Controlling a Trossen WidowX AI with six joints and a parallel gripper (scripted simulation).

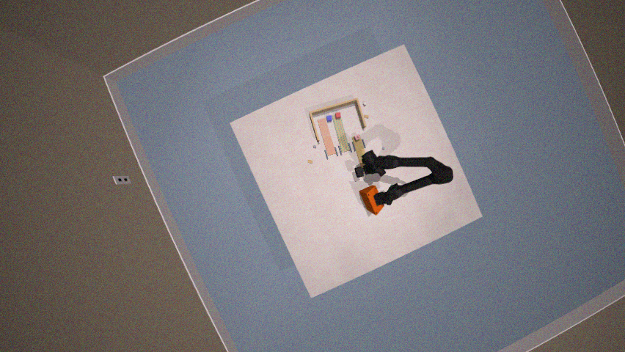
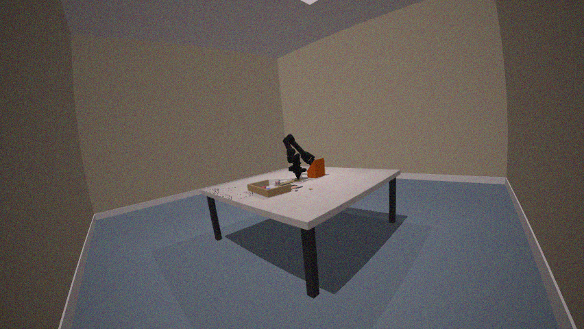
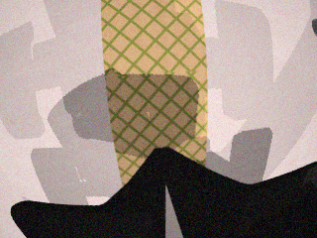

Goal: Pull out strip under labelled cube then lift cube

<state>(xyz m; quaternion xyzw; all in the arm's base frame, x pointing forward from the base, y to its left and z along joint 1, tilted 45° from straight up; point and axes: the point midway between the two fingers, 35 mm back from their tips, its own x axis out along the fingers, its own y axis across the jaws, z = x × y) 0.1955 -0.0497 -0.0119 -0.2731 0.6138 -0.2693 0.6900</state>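
The pink-and-white cube lies 21 cm ahead of my gripper tip, 1 cm to the right of it and 1 cm above it.
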